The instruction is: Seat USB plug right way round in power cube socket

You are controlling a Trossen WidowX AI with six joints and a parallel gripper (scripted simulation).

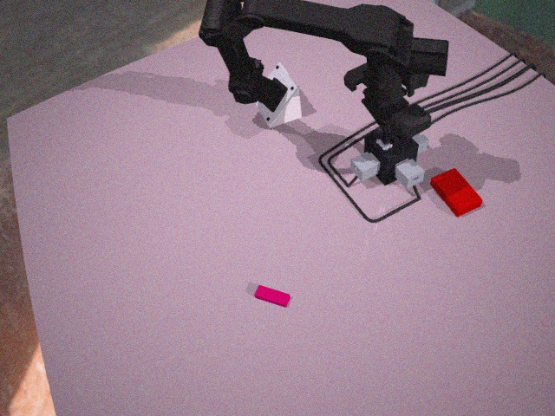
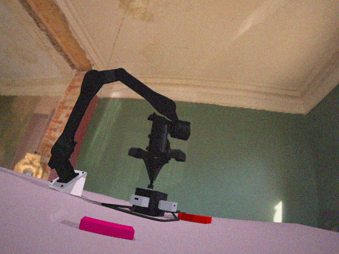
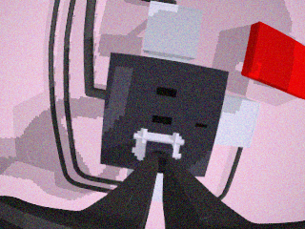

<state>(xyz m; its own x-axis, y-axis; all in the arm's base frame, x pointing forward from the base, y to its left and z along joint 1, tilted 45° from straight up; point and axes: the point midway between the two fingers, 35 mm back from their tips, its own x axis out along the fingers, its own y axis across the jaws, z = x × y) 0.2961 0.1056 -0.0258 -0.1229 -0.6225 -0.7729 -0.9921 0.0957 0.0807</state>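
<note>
Now: the USB plug 2 cm below my gripper tip. The rest, counted from my gripper tip: magenta block 33 cm to the right, 14 cm ahead, 10 cm below; red block 13 cm ahead, 10 cm below, 8 cm to the left.
</note>
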